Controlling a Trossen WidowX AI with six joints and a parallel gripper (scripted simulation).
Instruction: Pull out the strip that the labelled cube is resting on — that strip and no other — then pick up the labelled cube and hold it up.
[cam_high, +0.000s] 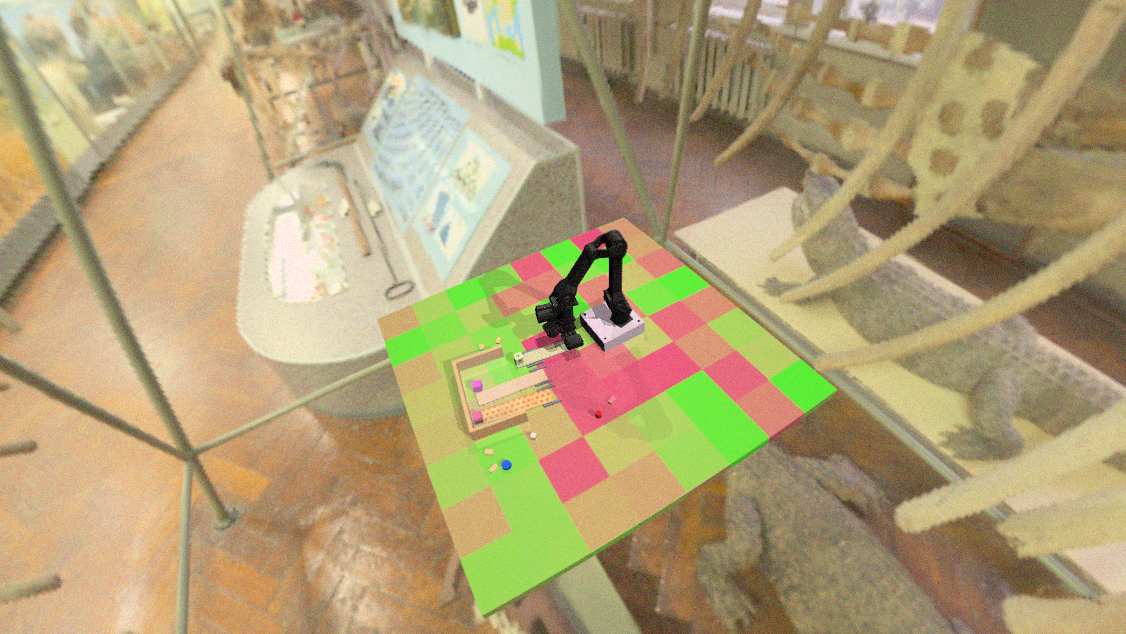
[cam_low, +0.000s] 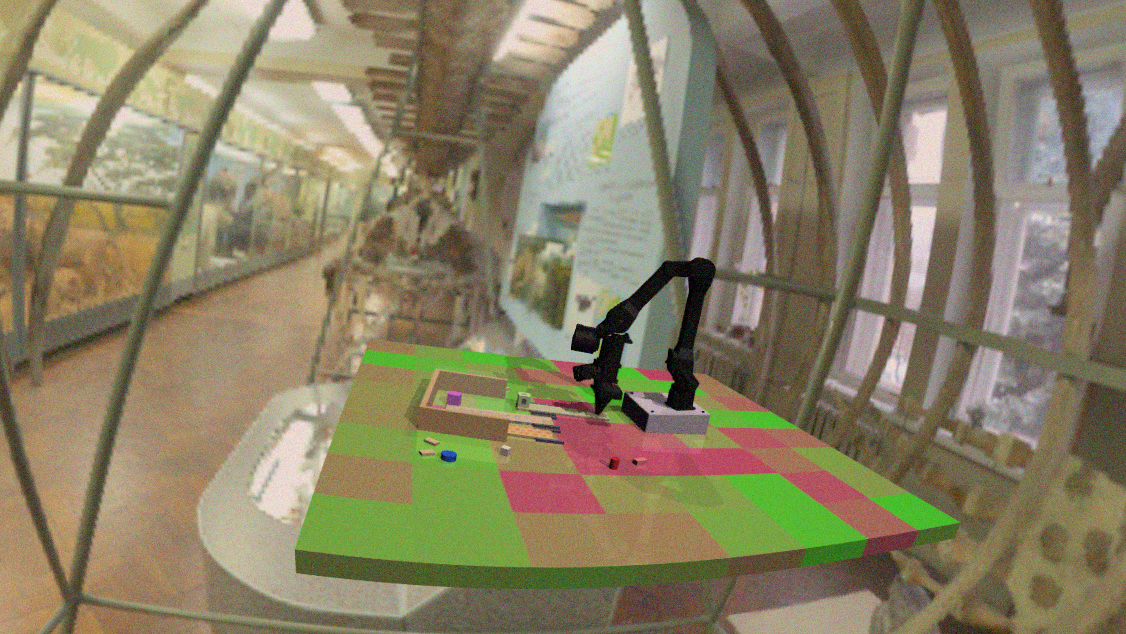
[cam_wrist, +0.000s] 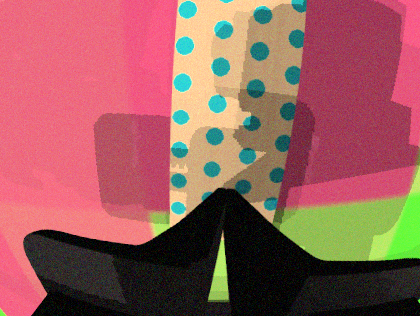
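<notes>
The labelled cube lies 19 cm ahead of my gripper tip, 6 cm to the right of it and 2 cm above it. Also, from my gripper tip: blue disc (45 cm ahead, 27 cm to the left); red cylinder (12 cm ahead, 32 cm to the left, 1 cm above); blue-speckled strip (27 cm ahead, 2 cm to the left).
</notes>
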